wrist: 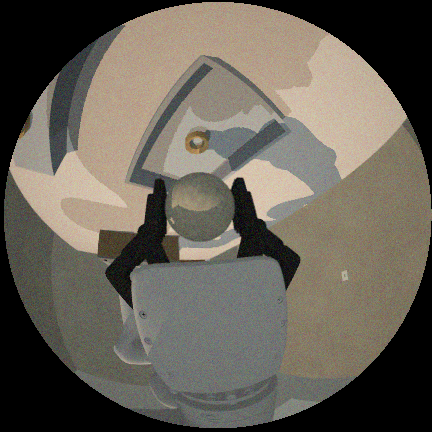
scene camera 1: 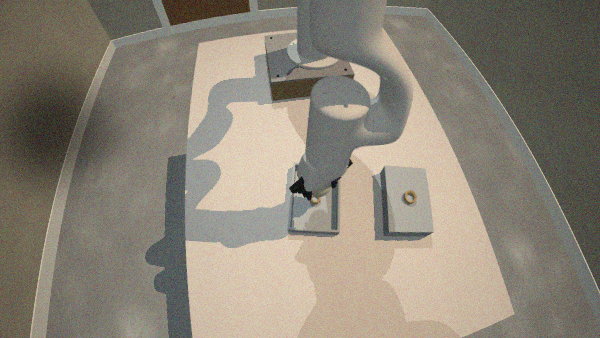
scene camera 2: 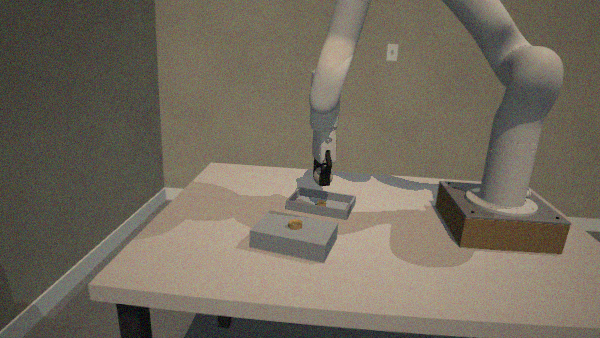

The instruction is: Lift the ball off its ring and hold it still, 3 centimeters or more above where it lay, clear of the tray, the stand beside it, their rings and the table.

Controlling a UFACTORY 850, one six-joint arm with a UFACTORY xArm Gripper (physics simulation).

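Observation:
A grey ball sits between the two black fingertips. My gripper is shut on it and holds it in the air above the tray, clear of the walls. An orange ring lies on the tray floor with no ball on it, below the gripper. In scene camera 1 the arm hides most of the ball. The ball touches neither the tray nor the ring.
A grey block-like stand is beside the tray, with a second orange ring on top. Both stand on the pale table. The robot's base box is at the table's far side in scene camera 1.

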